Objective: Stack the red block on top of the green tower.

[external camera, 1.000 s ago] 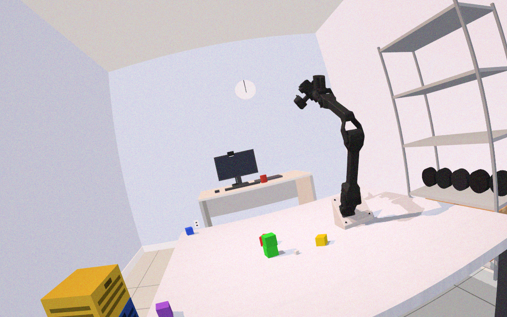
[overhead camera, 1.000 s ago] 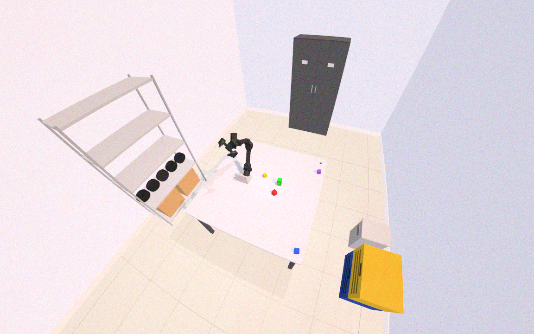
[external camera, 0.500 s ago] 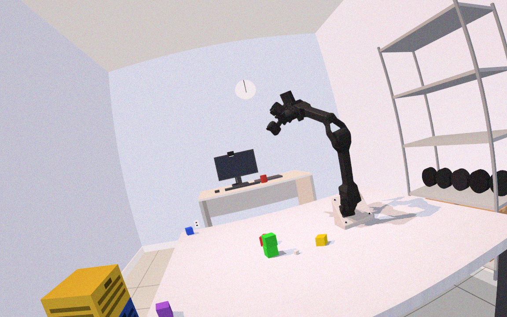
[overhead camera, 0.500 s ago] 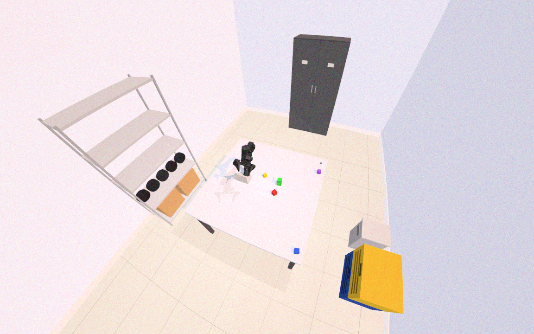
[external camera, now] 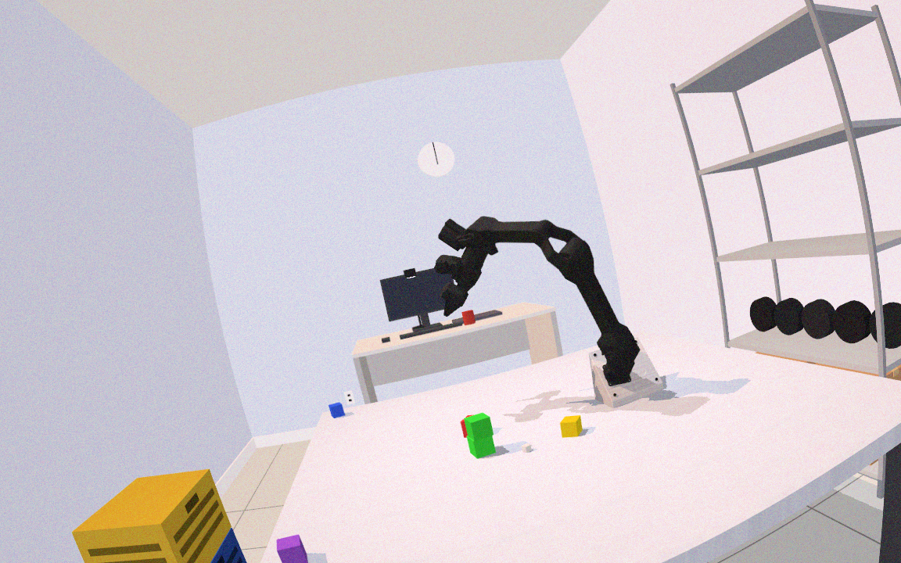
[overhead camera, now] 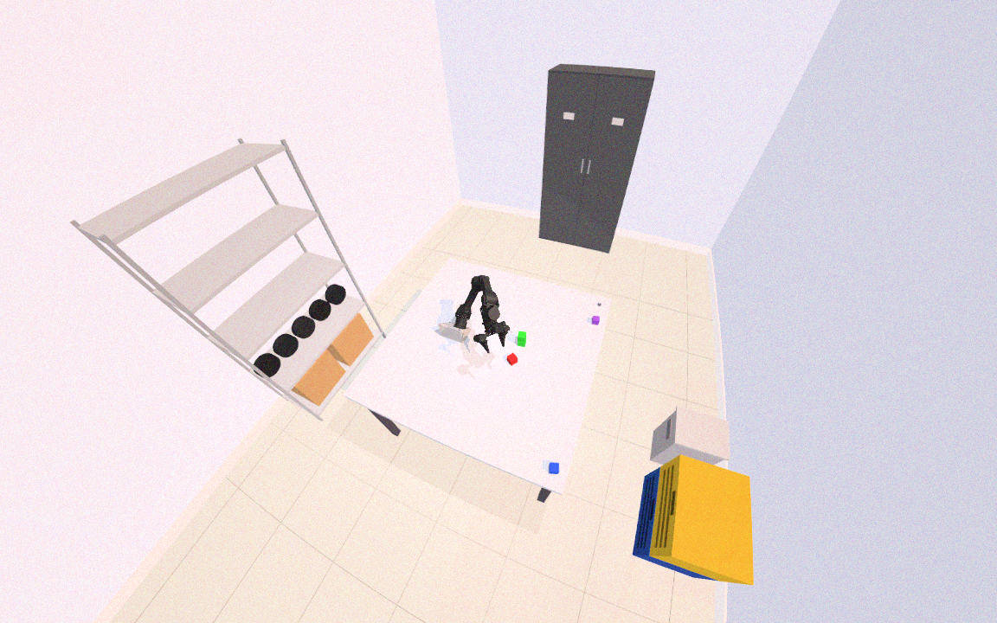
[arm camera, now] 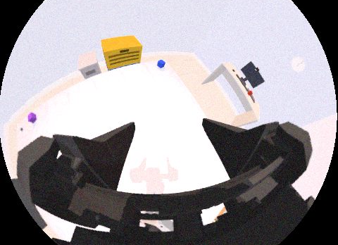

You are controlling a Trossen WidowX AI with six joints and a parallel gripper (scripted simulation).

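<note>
Right now the red block is 10 mm ahead of my gripper tip, 150 mm to the left of it and 290 mm below it. From my gripper tip the other things lie so: yellow block: 190 mm behind, 320 mm to the left, 300 mm below; blue block: 450 mm ahead, 310 mm to the right, 300 mm below; tiny white piece: 80 mm behind, 340 mm to the left, 310 mm below.
</note>
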